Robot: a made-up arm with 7 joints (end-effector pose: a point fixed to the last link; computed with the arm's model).
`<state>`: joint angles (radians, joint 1 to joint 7).
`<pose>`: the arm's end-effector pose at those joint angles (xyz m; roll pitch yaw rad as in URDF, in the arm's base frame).
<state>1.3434 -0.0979 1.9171 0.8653 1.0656 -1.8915 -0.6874</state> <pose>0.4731 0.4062 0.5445 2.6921 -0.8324 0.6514</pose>
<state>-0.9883 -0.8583 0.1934 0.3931 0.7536 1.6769 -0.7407</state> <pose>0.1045 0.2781 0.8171 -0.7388 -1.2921 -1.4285</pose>
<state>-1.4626 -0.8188 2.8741 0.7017 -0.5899 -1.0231 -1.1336</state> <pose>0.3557 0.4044 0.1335 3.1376 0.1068 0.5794</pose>
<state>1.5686 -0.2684 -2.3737 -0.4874 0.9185 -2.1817 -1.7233</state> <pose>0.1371 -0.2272 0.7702 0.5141 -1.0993 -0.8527</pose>
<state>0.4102 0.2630 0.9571 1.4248 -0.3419 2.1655 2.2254</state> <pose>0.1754 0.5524 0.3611 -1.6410 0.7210 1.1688</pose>
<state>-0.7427 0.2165 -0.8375 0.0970 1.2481 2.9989 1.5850</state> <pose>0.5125 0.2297 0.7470 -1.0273 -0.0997 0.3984</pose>
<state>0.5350 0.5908 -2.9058 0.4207 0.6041 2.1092 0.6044</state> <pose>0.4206 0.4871 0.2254 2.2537 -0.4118 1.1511</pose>
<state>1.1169 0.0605 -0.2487 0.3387 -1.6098 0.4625 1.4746</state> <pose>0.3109 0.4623 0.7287 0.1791 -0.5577 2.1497</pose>
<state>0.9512 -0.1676 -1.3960 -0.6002 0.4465 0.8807 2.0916</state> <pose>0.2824 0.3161 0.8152 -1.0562 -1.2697 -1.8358</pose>
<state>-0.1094 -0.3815 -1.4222 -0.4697 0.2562 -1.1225 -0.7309</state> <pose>0.5072 0.4149 0.1187 0.2629 0.8285 1.3853</pose>
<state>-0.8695 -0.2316 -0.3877 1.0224 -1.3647 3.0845 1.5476</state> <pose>-0.3565 0.1794 0.3131 0.2620 0.3613 -2.7298</pose>
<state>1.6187 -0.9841 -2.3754 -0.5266 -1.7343 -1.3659 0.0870</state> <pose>0.3111 -0.4784 0.6584 -2.2261 -0.3665 -2.1456</pose>
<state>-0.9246 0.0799 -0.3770 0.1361 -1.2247 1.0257 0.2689</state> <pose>-0.0293 0.5643 0.3429 3.1307 -0.3961 1.4542</pose>
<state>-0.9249 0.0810 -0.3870 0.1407 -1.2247 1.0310 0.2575</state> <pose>-0.0378 0.5607 0.3431 3.1409 -0.3926 1.4670</pose>
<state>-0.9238 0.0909 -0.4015 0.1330 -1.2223 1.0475 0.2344</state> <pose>-0.0467 0.5569 0.3517 -3.1300 -0.4059 1.4829</pose>
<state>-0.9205 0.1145 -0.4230 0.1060 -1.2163 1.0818 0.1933</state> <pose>-0.0566 0.5521 0.3732 -3.1157 -0.4458 1.5039</pose>
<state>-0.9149 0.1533 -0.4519 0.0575 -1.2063 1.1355 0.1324</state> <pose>-0.0676 0.5439 0.4089 -3.1025 -0.5166 1.5329</pose>
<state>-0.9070 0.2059 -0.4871 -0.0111 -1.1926 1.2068 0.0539</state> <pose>-0.0806 0.5287 0.4564 -3.0978 -0.6172 1.5747</pose>
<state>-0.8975 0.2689 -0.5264 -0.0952 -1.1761 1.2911 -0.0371</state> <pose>-0.0962 0.5029 0.5103 -3.1126 -0.7410 1.6377</pose>
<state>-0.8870 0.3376 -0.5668 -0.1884 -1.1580 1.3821 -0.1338</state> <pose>-0.1147 0.4655 0.5628 3.1196 -0.8759 1.7354</pose>
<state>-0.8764 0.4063 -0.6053 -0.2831 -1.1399 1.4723 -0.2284</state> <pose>-0.1351 0.4189 0.6063 3.0114 -1.0037 1.8868</pose>
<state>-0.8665 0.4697 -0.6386 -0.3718 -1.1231 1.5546 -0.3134</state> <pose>-0.1553 0.3695 0.6364 2.8295 -1.1046 2.1055</pose>
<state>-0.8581 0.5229 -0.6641 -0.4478 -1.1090 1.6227 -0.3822</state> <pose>-0.1728 0.3249 0.6531 2.5930 -1.1631 2.3699</pose>
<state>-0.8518 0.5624 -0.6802 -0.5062 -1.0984 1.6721 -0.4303</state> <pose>-0.1856 0.2914 0.6600 2.3703 -1.1818 2.6092</pose>
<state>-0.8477 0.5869 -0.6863 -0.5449 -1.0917 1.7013 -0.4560</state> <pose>-0.1928 0.2721 0.6620 2.2201 -1.1797 2.7631</pose>
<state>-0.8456 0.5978 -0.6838 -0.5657 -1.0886 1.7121 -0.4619</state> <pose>-0.1949 0.2663 0.6622 2.1471 -1.1740 2.8280</pose>
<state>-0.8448 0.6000 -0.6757 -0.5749 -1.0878 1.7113 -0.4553</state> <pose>-0.1936 0.2692 0.6623 2.1217 -1.1706 2.8377</pose>
